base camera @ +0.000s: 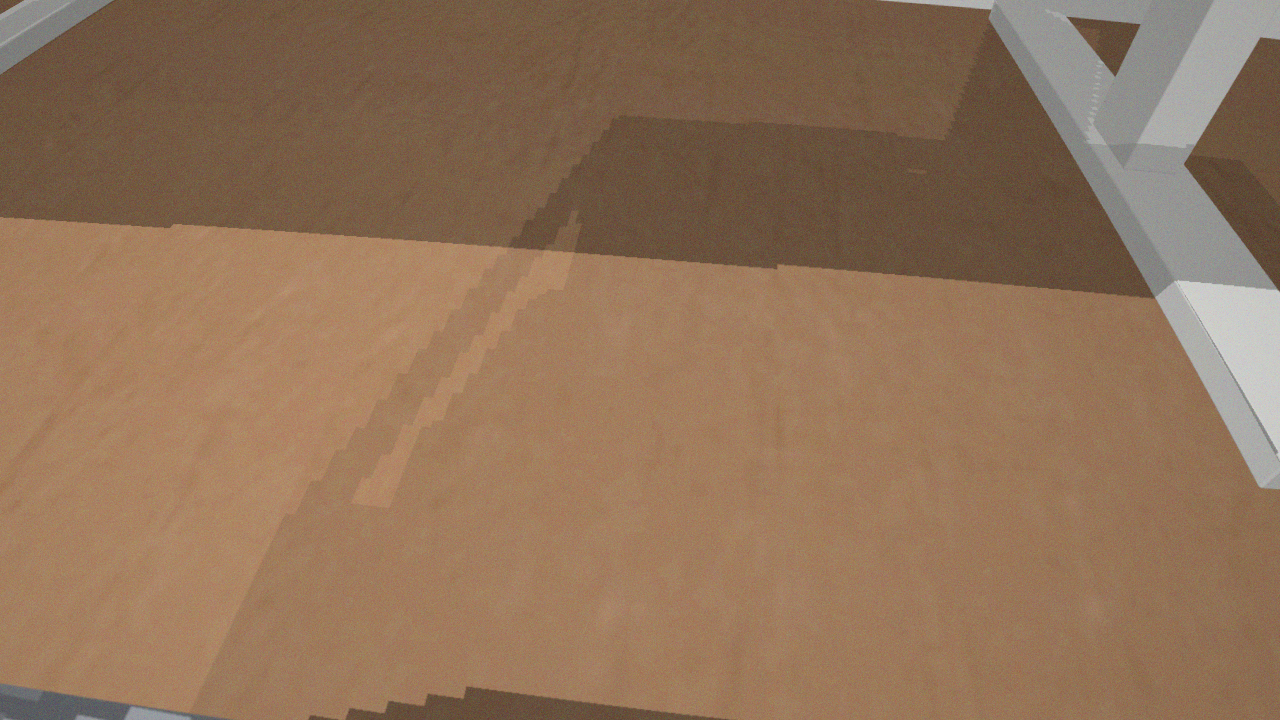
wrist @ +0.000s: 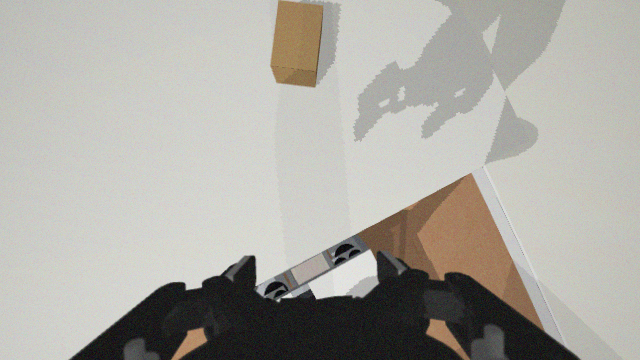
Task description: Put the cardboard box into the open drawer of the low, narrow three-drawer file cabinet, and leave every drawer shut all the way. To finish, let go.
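Frame: origin at the arm's base, x back, y left, z down, level; centimetres.
Where they show: gripper, fingertip midpoint: [wrist: 316, 266].
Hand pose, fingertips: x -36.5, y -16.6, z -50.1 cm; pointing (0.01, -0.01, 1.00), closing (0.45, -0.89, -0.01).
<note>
Each offset is from my fingertips to the centre of the thing. "*": to the spot under its first point. Level surfaces: height alone.
The cardboard box @[dx -23.5, dy -9.9, dz +15.2 cm] [wrist: 297, 37] lies on the white table top @[dz +17.7 cm] [wrist: 150, 125] near the top of the wrist view, left of centre. My gripper [wrist: 316, 266] is open and empty, high above the table's edge and pointing down. The box is apart from the fingers, farther up in the wrist view. The file cabinet and its drawers do not show in either view.
In the base camera view a white table leg with its foot @[* dx -31.5, dy -19.4, dz +89.0 cm] [base camera: 1087, 170] stands on the wooden floor @[dz +89.7 cm] [base camera: 671, 465] at the right. Part of my base [wrist: 310, 268] shows beyond the fingertips, beside the table edge. A white baseboard [wrist: 515, 245] runs along the wall at the right.
</note>
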